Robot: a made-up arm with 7 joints. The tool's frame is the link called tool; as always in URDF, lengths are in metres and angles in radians. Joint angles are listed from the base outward. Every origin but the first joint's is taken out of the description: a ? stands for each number. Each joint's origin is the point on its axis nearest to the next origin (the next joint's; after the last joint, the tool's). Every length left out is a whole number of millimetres.
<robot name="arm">
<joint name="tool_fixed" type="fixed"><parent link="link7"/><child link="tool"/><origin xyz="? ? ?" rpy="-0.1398 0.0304 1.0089"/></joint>
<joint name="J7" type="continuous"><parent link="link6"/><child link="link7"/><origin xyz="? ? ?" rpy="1.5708 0 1.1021"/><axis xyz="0 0 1"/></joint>
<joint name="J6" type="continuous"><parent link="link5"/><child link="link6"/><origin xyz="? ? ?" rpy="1.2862 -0.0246 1.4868"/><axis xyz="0 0 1"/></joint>
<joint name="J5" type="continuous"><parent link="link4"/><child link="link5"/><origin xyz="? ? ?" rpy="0.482 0.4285 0.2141"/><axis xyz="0 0 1"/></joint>
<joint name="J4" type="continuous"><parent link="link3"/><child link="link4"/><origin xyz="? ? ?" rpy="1.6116 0.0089 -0.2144"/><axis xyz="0 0 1"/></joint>
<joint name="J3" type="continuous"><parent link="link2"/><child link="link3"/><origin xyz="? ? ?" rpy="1.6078 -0.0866 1.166"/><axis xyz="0 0 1"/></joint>
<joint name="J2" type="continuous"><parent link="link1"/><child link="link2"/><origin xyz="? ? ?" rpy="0.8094 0.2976 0.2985"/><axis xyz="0 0 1"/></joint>
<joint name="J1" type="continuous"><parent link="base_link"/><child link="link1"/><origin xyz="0.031 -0.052 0.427" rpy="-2.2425 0.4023 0.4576"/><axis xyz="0 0 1"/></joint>
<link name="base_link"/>
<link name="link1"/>
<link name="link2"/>
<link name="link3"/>
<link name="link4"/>
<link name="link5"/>
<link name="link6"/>
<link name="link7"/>
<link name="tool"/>
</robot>
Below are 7 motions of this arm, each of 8 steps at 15 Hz.
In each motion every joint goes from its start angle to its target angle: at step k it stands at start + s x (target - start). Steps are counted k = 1, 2, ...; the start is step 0. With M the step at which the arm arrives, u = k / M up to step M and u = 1 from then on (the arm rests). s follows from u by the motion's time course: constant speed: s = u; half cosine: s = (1 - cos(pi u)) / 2; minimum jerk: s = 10 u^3 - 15 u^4 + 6 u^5.
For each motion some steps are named. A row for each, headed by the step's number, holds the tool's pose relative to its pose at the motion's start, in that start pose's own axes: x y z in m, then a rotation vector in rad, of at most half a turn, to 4 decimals.
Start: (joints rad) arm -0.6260 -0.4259 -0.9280 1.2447 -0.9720 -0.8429 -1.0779
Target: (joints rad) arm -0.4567 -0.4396 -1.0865 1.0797 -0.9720 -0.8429 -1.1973
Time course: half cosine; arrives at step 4
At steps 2, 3, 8:
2: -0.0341 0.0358 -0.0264 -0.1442 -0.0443 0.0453
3: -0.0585 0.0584 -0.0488 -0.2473 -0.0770 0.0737
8: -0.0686 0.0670 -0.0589 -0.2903 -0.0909 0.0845

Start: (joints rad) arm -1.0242 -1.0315 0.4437 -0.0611 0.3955 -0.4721 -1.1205
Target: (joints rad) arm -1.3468 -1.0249 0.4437 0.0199 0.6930 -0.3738 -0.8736
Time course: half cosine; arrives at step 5
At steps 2, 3, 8:
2: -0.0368 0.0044 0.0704 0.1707 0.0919 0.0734
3: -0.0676 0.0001 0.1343 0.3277 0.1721 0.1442
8: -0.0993 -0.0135 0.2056 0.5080 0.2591 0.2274

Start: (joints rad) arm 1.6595 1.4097 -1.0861 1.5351 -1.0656 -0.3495 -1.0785
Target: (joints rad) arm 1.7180 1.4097 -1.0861 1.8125 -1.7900 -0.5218 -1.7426
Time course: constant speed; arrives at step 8
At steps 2, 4, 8:
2: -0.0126 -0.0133 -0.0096 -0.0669 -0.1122 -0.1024
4: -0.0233 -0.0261 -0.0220 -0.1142 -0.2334 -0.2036
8: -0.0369 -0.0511 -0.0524 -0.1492 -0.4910 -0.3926

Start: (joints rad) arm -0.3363 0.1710 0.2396 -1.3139 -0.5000 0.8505 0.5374
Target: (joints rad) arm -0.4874 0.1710 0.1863 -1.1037 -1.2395 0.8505 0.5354
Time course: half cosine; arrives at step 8
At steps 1, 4, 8:
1: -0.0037 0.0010 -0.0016 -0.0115 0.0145 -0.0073
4: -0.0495 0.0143 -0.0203 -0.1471 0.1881 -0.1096
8: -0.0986 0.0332 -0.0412 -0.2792 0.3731 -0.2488

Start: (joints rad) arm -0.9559 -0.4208 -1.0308 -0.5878 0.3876 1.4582 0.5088
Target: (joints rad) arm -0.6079 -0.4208 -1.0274 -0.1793 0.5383 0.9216 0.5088
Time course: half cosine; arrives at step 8
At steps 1, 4, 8:
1: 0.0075 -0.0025 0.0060 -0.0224 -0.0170 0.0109
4: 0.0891 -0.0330 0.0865 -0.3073 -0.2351 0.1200
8: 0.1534 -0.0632 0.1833 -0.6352 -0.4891 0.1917

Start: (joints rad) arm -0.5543 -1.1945 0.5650 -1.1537 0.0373 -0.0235 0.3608
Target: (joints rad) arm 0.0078 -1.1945 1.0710 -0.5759 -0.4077 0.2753 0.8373
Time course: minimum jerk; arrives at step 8
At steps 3, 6, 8:
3: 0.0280 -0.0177 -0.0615 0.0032 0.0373 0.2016
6: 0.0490 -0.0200 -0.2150 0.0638 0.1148 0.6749
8: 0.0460 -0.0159 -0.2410 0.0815 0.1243 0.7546

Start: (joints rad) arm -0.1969 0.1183 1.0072 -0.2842 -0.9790 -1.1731 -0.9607
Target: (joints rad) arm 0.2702 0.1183 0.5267 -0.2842 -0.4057 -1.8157 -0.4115
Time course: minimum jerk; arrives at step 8
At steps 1, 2, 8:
1: -0.0008 -0.0001 -0.0064 0.0014 0.0049 -0.0046
2: -0.0062 -0.0002 -0.0412 0.0060 0.0320 -0.0289
8: -0.1587 0.0368 -0.3722 -0.1883 0.4363 -0.0595

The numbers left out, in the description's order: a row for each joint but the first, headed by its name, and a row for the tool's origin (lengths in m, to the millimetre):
tool: 0.073 -0.08 0
J7: -0.059 -0.011 0
J6: 0.06 -0.036 0
J5: 0.156 0.153 0
J4: 0.158 0.072 0
J3: -0.001 -0.028 0
J2: 0.363 0.246 0

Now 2 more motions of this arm.
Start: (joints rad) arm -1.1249 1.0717 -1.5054 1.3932 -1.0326 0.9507 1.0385
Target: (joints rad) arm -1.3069 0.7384 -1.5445 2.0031 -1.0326 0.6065 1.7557
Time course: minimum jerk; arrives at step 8
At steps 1, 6, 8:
1: -0.0015 -0.0005 0.0019 -0.0091 -0.0121 0.0102
6: -0.1148 0.0079 0.0997 -0.6717 -0.4363 0.3653
8: -0.1309 0.0130 0.1076 -0.7597 -0.4490 0.3786

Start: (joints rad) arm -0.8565 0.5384 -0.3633 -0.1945 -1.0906 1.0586 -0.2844
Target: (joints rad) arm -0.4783 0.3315 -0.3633 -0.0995 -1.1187 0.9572 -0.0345
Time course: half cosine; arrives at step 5
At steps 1, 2, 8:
1: 0.0095 -0.0048 0.0181 -0.0057 0.0050 0.0394
2: 0.0377 -0.0162 0.0646 -0.0158 0.0187 0.1421
8: 0.1334 -0.0384 0.1761 -0.0111 0.0555 0.4038

